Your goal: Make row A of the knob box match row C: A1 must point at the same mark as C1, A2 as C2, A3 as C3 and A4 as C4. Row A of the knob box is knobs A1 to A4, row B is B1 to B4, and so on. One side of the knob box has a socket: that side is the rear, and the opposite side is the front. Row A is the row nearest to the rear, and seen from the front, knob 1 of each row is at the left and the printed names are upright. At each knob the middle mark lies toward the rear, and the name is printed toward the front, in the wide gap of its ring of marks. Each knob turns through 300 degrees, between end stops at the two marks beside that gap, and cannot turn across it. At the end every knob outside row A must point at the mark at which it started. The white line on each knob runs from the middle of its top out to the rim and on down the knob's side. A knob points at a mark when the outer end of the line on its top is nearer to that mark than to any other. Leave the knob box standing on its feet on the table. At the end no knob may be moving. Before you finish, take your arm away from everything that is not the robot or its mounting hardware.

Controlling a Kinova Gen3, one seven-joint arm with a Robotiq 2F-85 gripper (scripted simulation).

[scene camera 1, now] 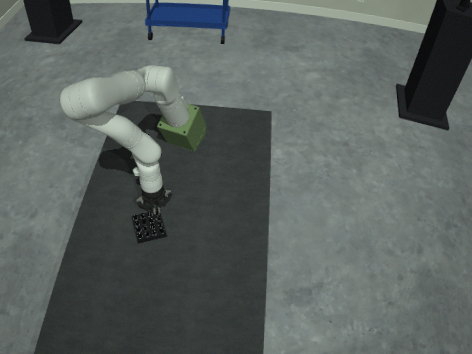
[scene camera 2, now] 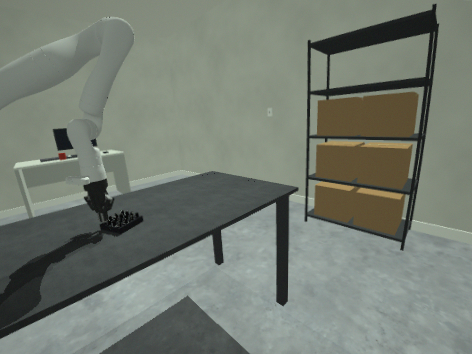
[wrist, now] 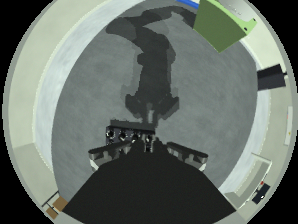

Path:
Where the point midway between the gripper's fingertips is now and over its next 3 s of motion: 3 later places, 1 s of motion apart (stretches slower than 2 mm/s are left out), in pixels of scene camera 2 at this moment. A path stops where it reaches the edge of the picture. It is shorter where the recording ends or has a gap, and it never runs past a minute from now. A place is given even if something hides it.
The gripper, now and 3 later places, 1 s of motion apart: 104, 221; 102, 217; 102, 211; 99, 201

